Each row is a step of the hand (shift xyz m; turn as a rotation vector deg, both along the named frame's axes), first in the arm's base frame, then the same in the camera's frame.
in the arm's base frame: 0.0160 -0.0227 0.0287 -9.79 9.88 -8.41
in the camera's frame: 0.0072 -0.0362 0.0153 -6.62 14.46 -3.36
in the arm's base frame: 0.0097 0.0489 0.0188 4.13 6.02 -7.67
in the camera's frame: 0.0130 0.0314 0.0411 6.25 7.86 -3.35
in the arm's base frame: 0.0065 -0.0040 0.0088 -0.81 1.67 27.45
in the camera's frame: 0.0042 -0.0089 0.0063 -5.50 -11.08 24.58
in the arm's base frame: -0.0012 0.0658 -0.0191 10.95 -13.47 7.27
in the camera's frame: 0.0116 0.0658 0.0154 7.44 -17.27 0.72
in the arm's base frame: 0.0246 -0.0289 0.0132 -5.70 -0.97 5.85
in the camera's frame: 0.0175 -0.0362 -0.0004 -6.74 -2.34 4.09
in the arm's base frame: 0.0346 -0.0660 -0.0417 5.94 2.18 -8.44
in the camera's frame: 0.0319 -0.0449 -0.0653 7.61 4.53 -5.73
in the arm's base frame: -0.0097 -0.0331 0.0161 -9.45 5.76 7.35
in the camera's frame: -0.0170 -0.0339 -0.0030 -9.71 3.56 8.34
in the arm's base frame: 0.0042 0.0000 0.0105 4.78 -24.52 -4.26
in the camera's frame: 0.0022 -0.0057 0.0095 1.95 -20.16 -15.23
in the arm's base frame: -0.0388 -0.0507 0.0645 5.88 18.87 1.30
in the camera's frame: -0.0566 -0.0653 0.0278 8.16 14.41 10.86
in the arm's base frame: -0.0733 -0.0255 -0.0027 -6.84 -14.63 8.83
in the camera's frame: -0.0745 -0.0053 -0.0214 -10.32 -15.24 -0.08
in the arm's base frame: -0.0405 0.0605 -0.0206 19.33 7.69 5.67
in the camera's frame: -0.0272 0.0702 0.0080 18.88 -0.07 10.41
